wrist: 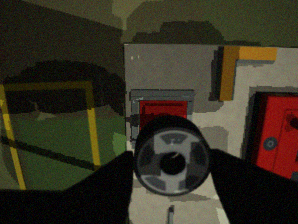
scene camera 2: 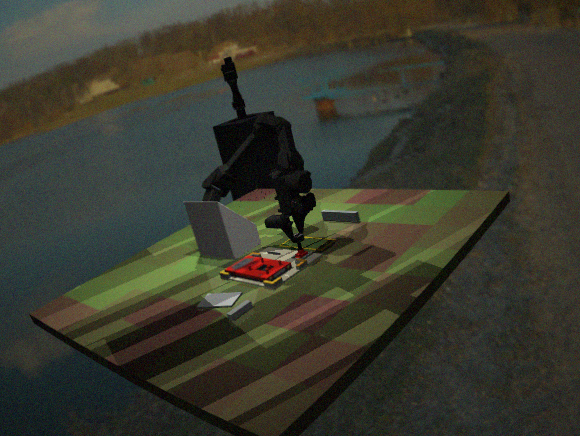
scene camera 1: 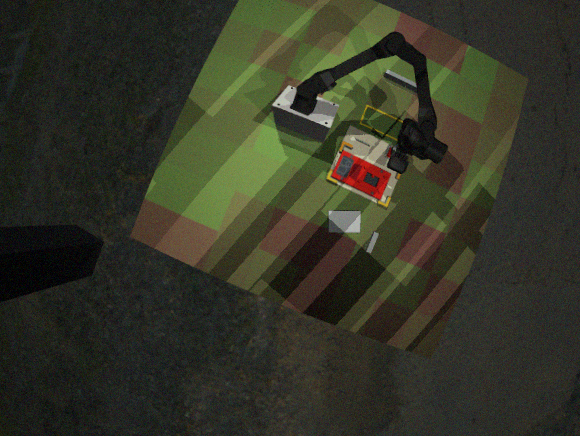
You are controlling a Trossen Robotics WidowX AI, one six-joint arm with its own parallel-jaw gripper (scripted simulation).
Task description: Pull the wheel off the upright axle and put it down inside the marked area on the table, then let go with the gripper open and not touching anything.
my gripper: holds a wheel [wrist: 182, 174]
